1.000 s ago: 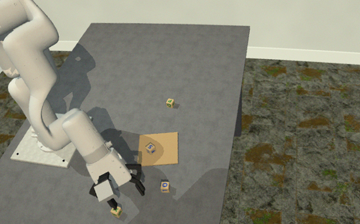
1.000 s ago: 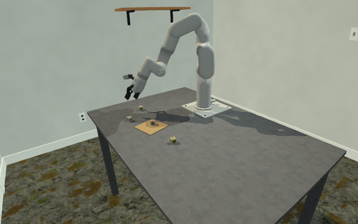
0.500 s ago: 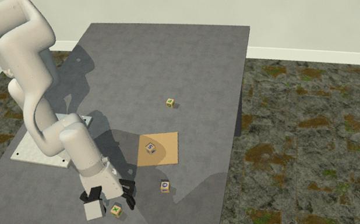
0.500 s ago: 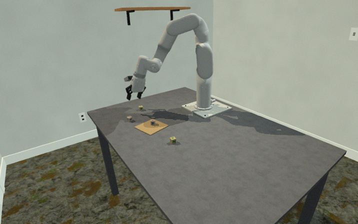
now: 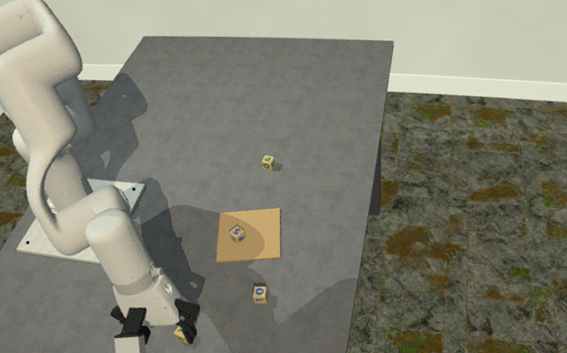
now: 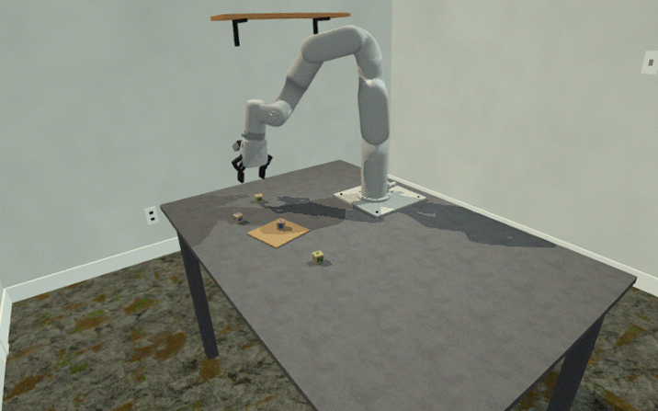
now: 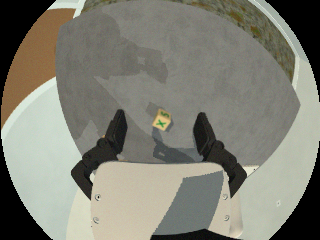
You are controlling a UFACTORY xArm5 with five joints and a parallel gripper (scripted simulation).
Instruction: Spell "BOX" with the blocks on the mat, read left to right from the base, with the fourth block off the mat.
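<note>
My gripper is now 29 cm to the right of the B block, 7 cm above it and 4 cm short of it. Round my hand: X block (7 cm below, 4 cm to the left); tan mat (31 cm to the left, 8 cm below, 6 cm ahead); O block (15 cm to the left, 13 cm ahead, 7 cm below).
</note>
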